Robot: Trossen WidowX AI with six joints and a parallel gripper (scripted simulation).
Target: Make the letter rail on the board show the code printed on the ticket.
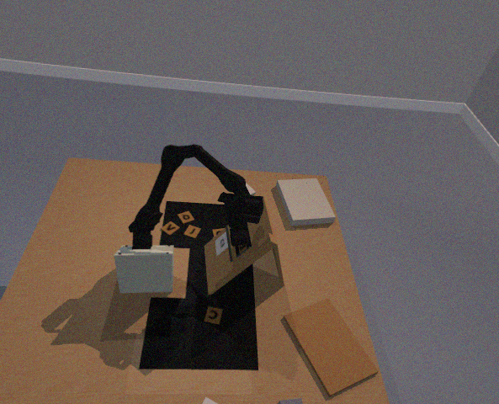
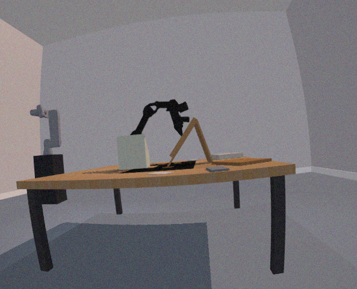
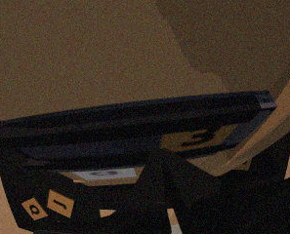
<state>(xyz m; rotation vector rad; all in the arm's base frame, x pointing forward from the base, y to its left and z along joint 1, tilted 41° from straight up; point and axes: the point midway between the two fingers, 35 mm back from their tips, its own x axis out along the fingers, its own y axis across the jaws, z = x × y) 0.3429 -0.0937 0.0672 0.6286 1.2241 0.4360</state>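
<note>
Right now my gripper tip is 100 mm above the white ticket, 60 mm to the right of it and 50 mm past it. The rest, counted from my gripper tip: letter tile 190 mm below, 180 mm to the left, 40 mm behind; flat wooden slab 350 mm to the right, 280 mm ahead, 180 mm below; black mat 190 mm below, 160 mm behind.
</note>
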